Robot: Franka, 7 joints.
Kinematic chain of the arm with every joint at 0, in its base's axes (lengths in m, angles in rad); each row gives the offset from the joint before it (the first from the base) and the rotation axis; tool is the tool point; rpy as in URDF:
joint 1: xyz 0 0 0.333 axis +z
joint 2: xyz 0 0 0 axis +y
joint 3: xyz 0 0 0.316 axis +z
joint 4: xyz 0.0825 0 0 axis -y
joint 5: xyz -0.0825 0 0.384 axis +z
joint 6: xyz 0 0 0 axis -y
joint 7: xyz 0.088 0 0 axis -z
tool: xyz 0 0 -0.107 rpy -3.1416 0 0
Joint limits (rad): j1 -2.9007..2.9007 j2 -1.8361..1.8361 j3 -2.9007..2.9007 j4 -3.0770..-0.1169 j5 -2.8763..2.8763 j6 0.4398..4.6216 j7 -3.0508..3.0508
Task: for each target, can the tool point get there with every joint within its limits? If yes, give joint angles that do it. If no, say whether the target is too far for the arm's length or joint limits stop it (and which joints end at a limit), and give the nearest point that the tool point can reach.
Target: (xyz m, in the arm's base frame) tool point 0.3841 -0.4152 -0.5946
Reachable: no: too far | nearest point 0.3173 -0.3430 -0.3279 | short by 0.284 m
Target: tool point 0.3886 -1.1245 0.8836
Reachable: no: too far | nearest point 0.2543 -0.7359 0.6933 | short by 0.453 m
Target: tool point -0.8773 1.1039 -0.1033
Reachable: no: too far | nearest point -0.5099 0.6416 0.0794 | short by 0.618 m
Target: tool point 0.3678 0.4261 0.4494
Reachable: yes | joints -1.6283 -0.3680 2.1338 -1.9731 1.8187 0.9482 0.1387
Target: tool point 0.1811 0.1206 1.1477
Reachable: yes | joints 1.6731 0.3389 -2.2222 -0.6856 0.2501 3.1732 -0.9436
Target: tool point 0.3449 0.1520 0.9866
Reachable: yes | joints -1.5207 -0.4825 0.7574 -0.8960 1.4819 1.2377 -0.1664
